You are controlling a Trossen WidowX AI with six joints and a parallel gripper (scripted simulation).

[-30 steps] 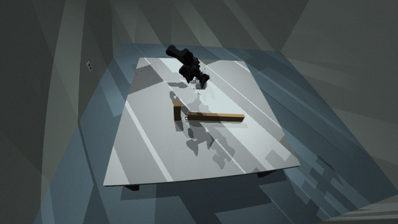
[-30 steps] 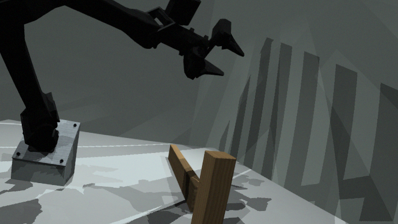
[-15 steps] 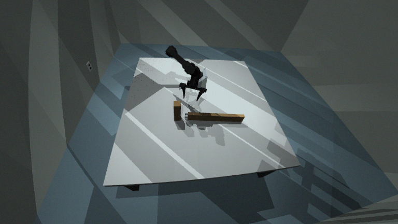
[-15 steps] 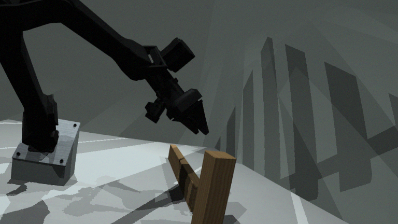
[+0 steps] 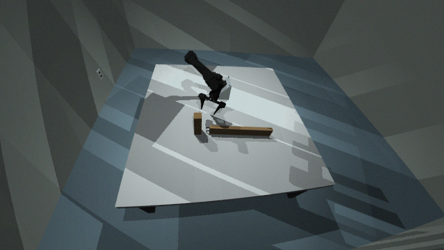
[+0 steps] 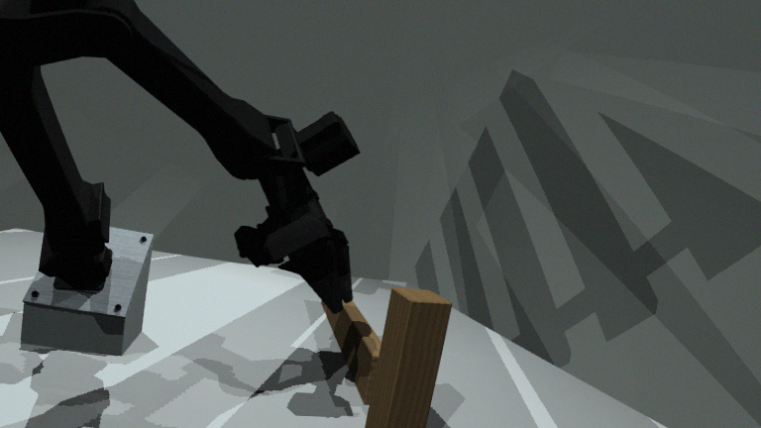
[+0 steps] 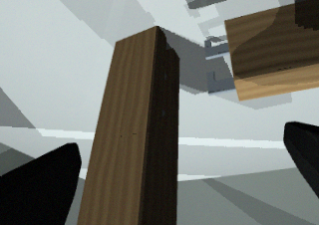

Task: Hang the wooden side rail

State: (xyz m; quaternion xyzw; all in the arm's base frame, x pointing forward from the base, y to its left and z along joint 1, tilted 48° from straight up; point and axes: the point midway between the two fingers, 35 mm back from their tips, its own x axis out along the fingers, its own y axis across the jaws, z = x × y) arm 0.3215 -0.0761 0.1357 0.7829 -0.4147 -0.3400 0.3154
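My gripper tip is now 6 cm short of the wooden post, 7 cm to the left of it and 5 cm above it.
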